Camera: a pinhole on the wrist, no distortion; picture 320 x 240 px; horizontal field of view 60.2 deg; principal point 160.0 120.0 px. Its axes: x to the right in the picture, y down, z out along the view. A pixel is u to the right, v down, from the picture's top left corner.
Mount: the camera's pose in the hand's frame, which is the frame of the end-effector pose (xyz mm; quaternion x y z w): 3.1 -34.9 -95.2 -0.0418 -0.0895 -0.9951 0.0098
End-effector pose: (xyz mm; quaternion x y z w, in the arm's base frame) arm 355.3 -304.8 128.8 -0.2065 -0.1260 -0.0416 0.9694
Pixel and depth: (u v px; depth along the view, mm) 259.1 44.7 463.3
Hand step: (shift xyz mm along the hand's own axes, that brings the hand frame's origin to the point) -128.3 170.3 350.8
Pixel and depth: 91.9 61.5 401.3
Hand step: 132.1 121.8 274.8
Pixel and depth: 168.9 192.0 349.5
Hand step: 22.8 -62.2 264.6
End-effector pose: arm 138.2 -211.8 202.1 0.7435 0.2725 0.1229 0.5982
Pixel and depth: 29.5 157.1 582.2
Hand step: 326.9 -4.4 466.1
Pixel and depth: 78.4 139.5 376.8
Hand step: 145.5 7.7 269.5
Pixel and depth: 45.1 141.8 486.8
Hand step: 245.7 16.8 371.7
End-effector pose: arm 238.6 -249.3 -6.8 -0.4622 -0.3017 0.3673 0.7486
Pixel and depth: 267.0 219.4 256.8
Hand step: -72.7 -81.1 181.4
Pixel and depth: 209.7 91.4 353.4
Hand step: -32.5 63.6 250.2
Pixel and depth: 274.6 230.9 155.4
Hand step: -46.8 -69.3 73.7
